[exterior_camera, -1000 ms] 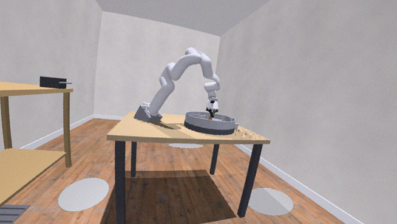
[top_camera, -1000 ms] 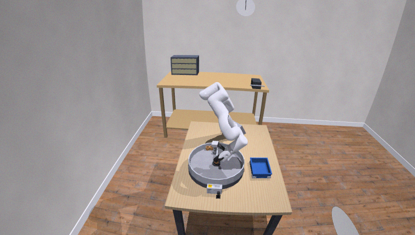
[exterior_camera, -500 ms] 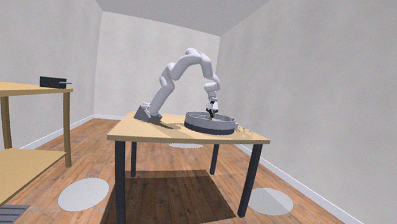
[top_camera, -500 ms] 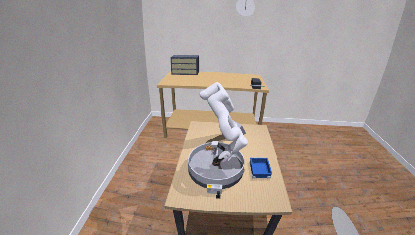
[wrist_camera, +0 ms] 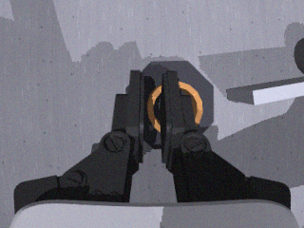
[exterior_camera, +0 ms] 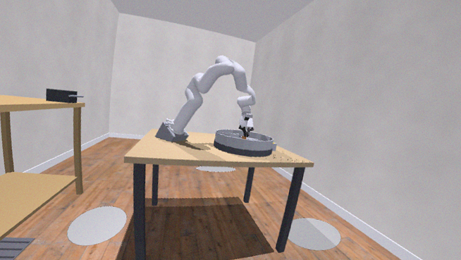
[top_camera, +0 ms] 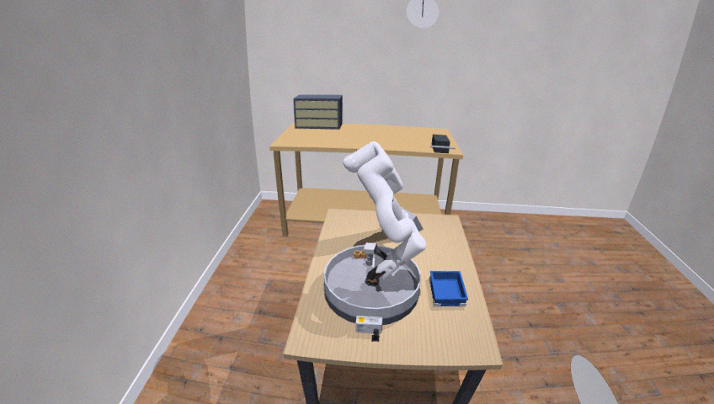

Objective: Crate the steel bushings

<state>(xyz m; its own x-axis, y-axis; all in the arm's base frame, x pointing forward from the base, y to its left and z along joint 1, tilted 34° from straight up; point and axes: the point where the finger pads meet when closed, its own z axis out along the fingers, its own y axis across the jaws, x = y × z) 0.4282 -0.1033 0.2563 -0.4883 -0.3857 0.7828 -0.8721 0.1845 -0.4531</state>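
Right now the grey round turning table is 10 mm behind my hand and 50 mm below it. The rest, counted from my hand: blue crate: 50 mm ahead, 340 mm to the left, 80 mm below.
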